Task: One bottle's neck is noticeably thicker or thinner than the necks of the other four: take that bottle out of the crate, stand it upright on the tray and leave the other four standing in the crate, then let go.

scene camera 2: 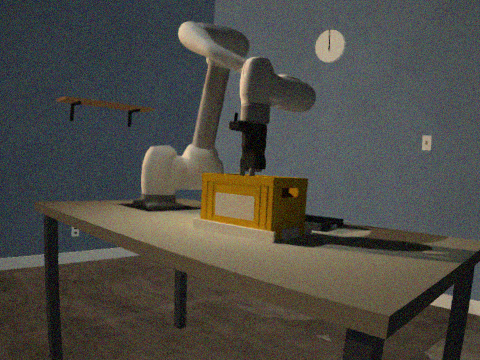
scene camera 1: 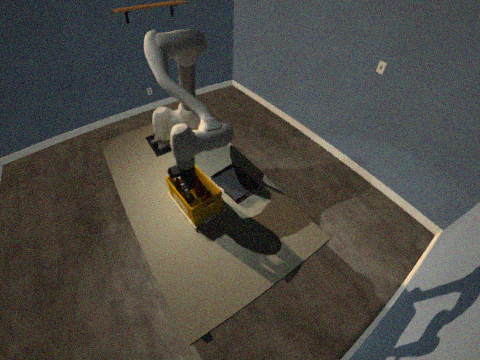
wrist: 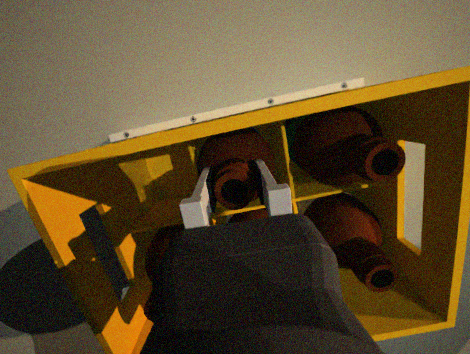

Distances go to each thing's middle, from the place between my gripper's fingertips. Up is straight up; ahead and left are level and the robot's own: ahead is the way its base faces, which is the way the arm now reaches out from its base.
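Labels:
The pale strip (scene camera 2: pixel 257 234) has my hand 5 cm to the left of it and 12 cm above it. There's also the brown-orange bottle (wrist: pixel 156 249), and that bottle sits 10 cm to the left of my hand, 6 cm ahead of it and 5 cm below it.

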